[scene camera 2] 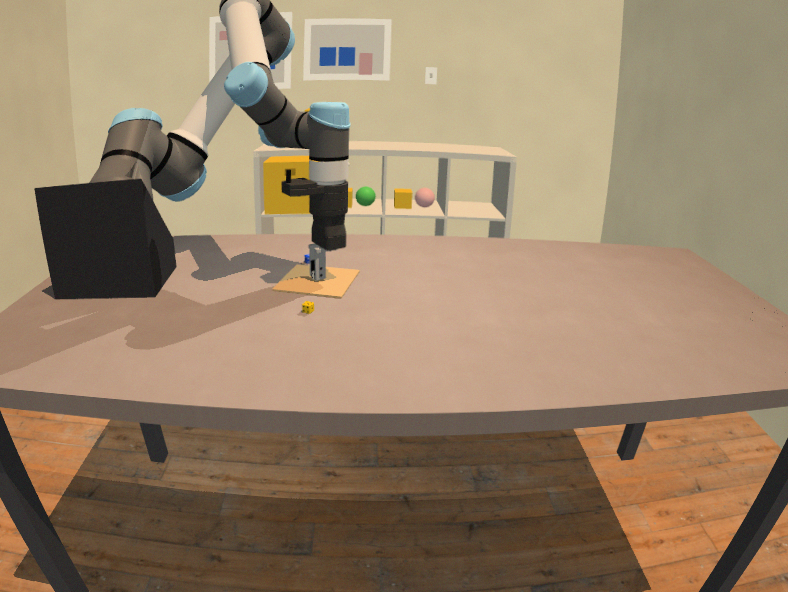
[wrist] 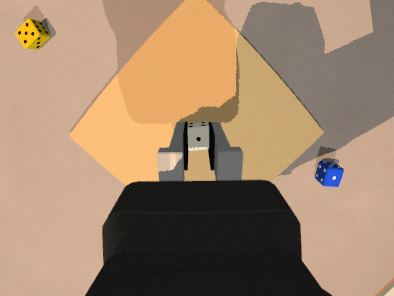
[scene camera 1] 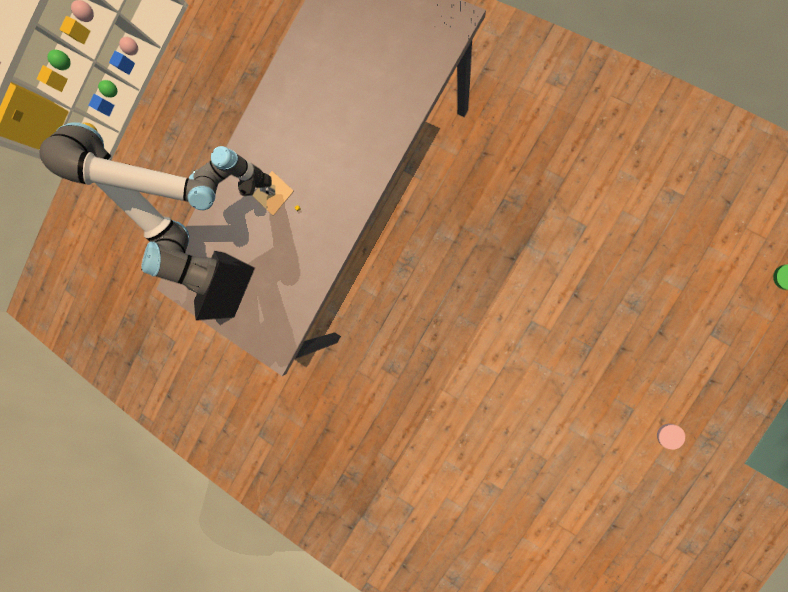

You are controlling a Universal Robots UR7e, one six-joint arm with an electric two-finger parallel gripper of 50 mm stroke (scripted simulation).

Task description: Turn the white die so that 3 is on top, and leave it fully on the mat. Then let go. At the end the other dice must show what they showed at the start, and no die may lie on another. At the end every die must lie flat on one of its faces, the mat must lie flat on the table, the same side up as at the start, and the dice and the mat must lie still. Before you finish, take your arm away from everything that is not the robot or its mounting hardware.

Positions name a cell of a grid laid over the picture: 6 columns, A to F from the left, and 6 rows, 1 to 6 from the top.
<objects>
A mat shows in scene camera 2 (C3), in the wrist view (C2) and in scene camera 1 (C3).
</objects>
